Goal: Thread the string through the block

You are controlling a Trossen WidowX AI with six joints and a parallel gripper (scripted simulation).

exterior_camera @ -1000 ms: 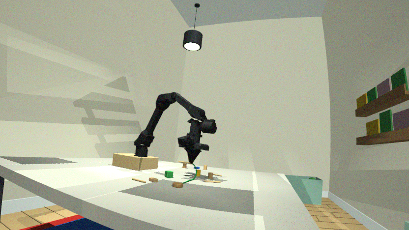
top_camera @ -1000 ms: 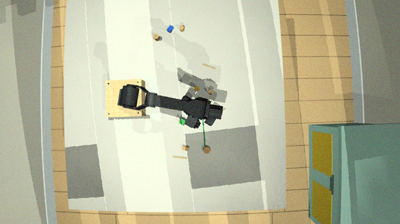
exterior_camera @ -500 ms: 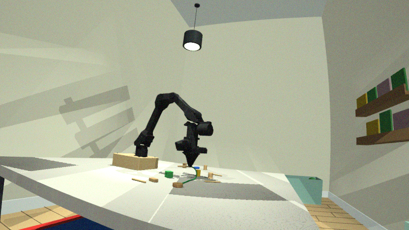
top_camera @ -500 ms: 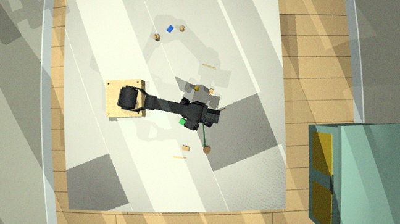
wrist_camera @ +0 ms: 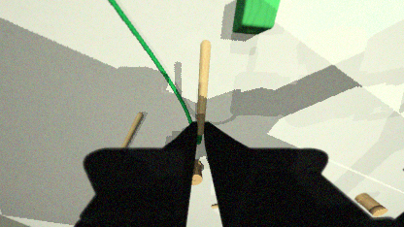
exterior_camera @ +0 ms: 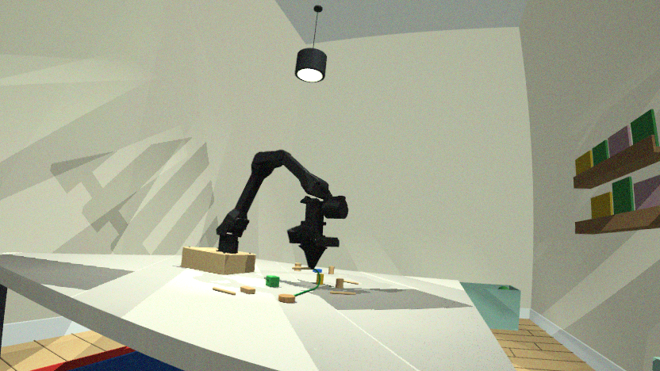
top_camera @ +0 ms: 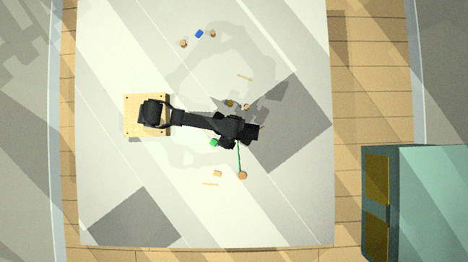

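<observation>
The green block lies 10 cm behind my gripper tip, 5 cm to the right of it and 5 cm below it. Round my gripper tip: yellow cylinder 12 cm to the left, 4 cm below, 1 cm ahead; then wooden cylinder 9 cm to the left, 8 cm ahead, 5 cm below; then round wooden button 22 cm to the right, 5 cm below.
</observation>
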